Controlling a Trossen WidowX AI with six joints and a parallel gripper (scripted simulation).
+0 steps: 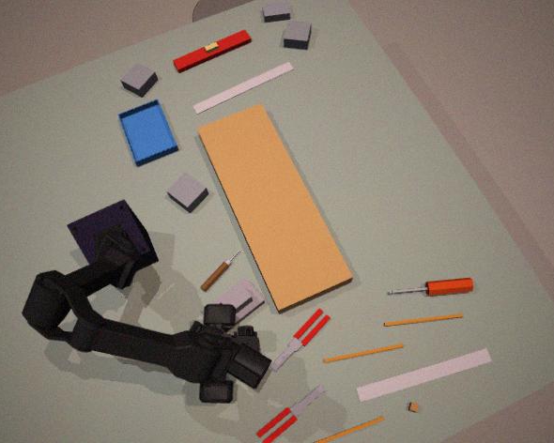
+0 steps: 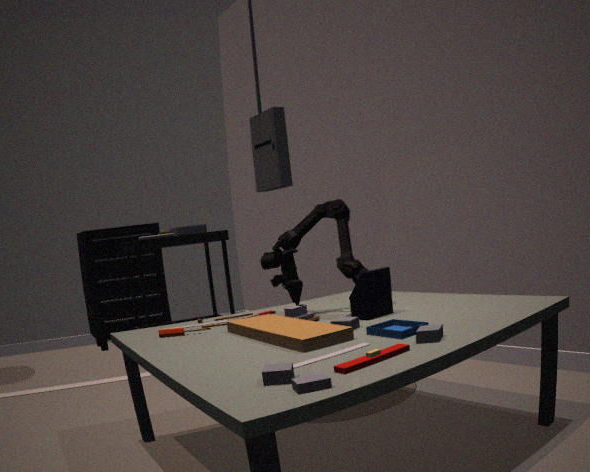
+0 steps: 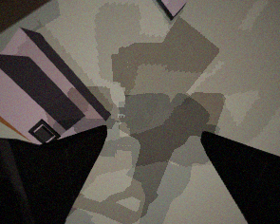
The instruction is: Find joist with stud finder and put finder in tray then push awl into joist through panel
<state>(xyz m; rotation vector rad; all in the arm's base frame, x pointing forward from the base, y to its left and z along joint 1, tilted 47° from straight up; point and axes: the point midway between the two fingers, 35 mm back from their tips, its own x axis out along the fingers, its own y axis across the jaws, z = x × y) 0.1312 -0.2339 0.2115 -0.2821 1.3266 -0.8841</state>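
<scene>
Now: gripper tip 40 mm short of the square light, 100 mm to the right of it and 10 mm below it. Also, from my gripper tip: awl 80 mm ahead, 200 mm to the left, 40 mm below; then stud finder 50 mm ahead, 100 mm to the left, 10 mm below; then blue tray 20 mm ahead, 630 mm to the left, 40 mm below.
</scene>
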